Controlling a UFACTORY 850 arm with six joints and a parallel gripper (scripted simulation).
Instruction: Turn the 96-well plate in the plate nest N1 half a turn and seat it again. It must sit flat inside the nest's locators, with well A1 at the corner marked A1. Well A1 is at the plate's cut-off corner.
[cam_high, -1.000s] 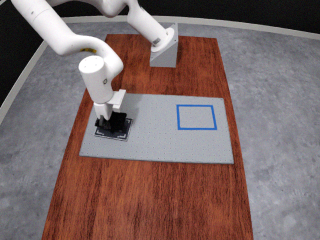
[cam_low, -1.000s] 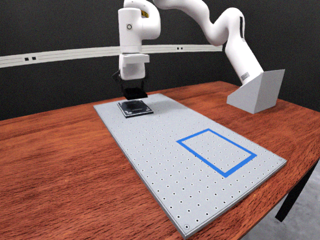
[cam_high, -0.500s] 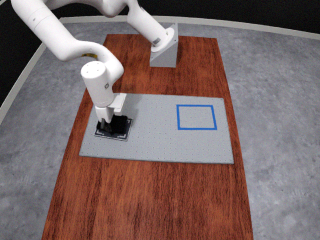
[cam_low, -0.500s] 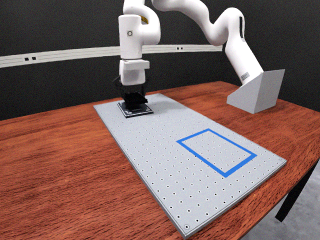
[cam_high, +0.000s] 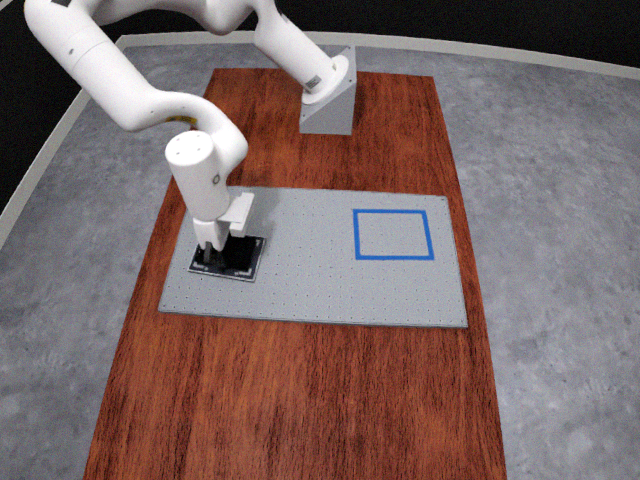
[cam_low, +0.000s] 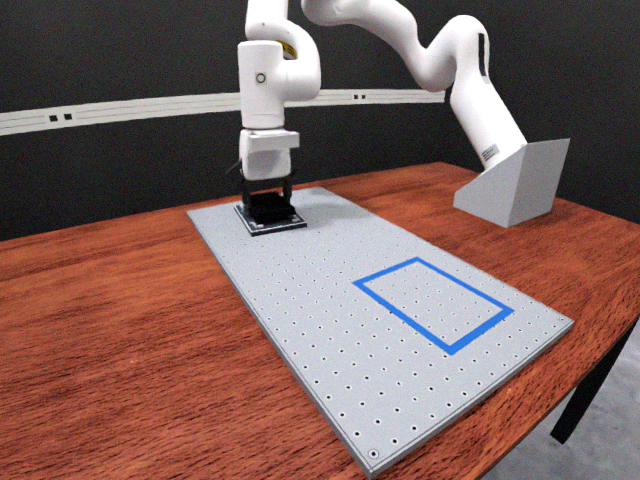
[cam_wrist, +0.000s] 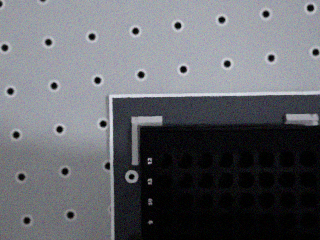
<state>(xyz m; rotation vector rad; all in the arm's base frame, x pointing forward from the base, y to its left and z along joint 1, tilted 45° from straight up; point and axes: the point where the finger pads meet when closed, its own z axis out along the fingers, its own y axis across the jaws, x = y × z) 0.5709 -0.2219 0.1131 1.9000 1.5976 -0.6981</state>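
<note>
Right now the black 96-well plate is 10 mm below my hand. The rest, counted from my hand: dark plate nest N1: 40 mm below.
</note>
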